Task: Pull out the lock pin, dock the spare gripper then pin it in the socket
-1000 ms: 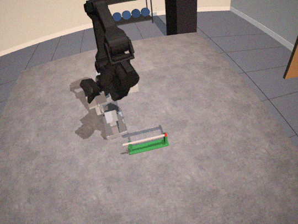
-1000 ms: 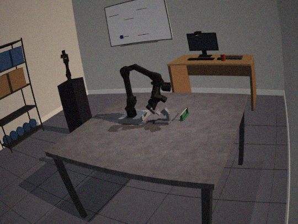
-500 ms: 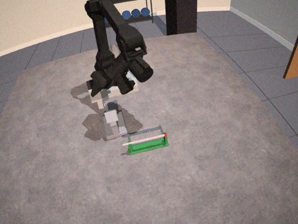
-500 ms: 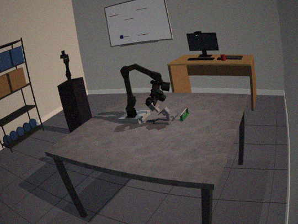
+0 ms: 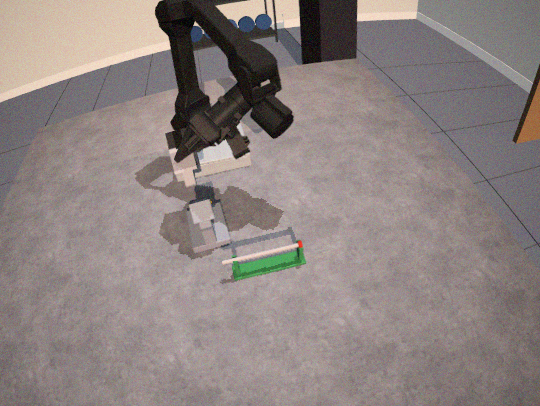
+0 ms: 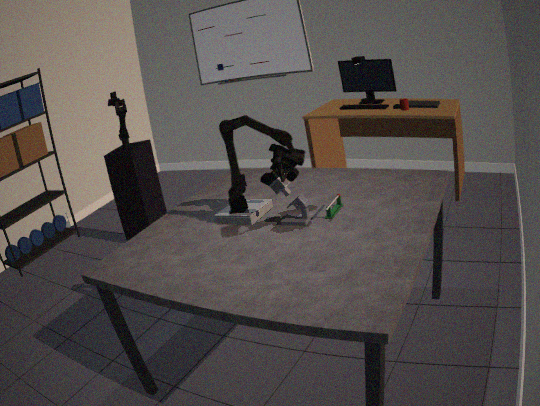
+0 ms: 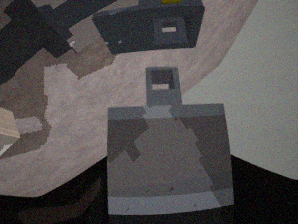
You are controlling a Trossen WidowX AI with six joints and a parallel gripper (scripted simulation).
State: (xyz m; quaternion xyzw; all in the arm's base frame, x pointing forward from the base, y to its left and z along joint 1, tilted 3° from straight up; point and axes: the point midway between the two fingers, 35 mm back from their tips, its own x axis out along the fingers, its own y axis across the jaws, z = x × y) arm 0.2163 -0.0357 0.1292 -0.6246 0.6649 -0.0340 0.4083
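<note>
Right now my gripper tip is 19 cm short of the green cradle, 14 cm above it and 10 cm to the right of it. Also, from my gripper tip: mount socket (11 cm below, 6 cm ahead, 2 cm to the left); then spare gripper (1 cm to the left).
</note>
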